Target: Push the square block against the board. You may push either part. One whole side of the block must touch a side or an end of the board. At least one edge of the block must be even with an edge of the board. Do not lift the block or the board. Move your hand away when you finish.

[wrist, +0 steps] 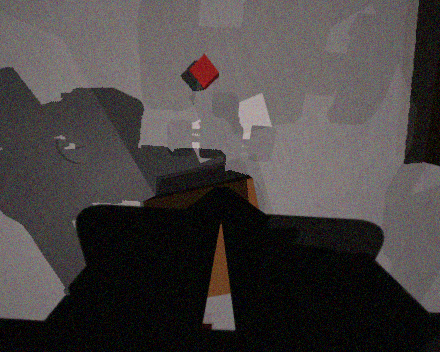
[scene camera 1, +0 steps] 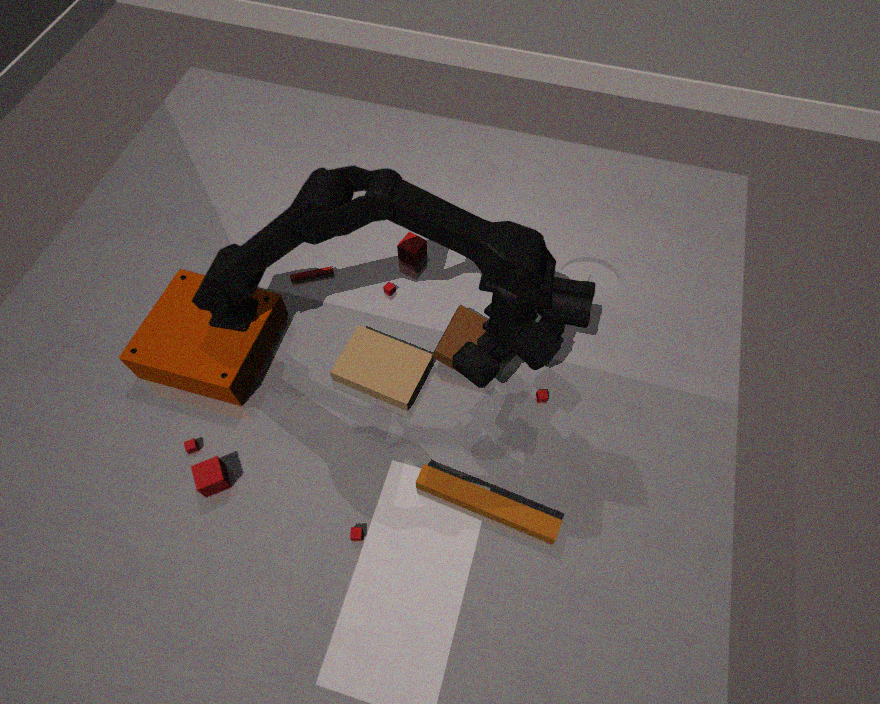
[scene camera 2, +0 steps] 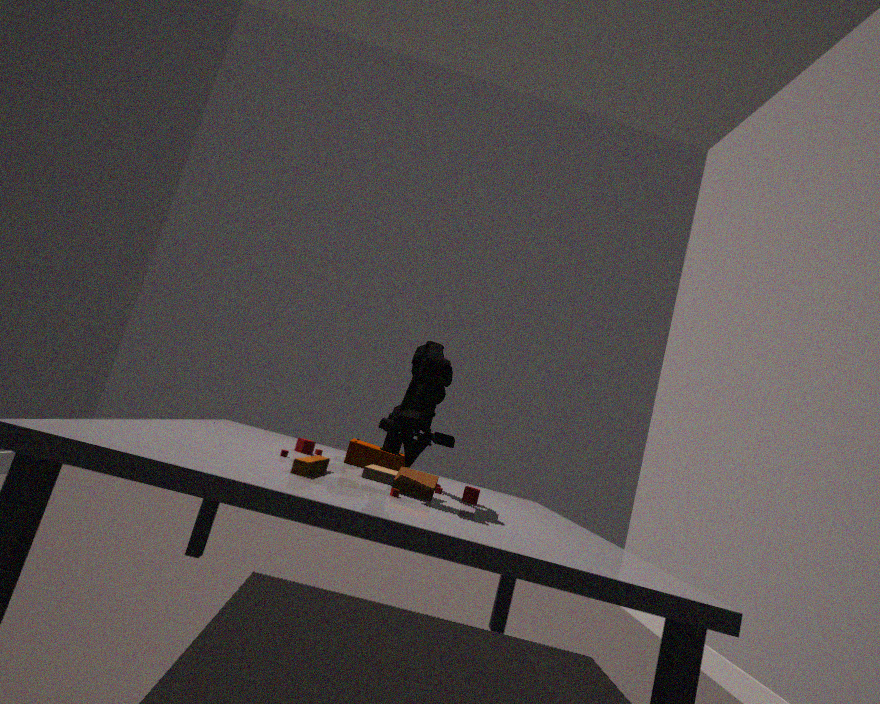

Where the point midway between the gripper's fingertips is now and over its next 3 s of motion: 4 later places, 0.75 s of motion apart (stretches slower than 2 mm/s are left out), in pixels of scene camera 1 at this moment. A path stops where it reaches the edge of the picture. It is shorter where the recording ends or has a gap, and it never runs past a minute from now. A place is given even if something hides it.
My gripper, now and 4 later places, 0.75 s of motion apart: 501, 359; 507, 366; 505, 364; 500, 360; 494, 357
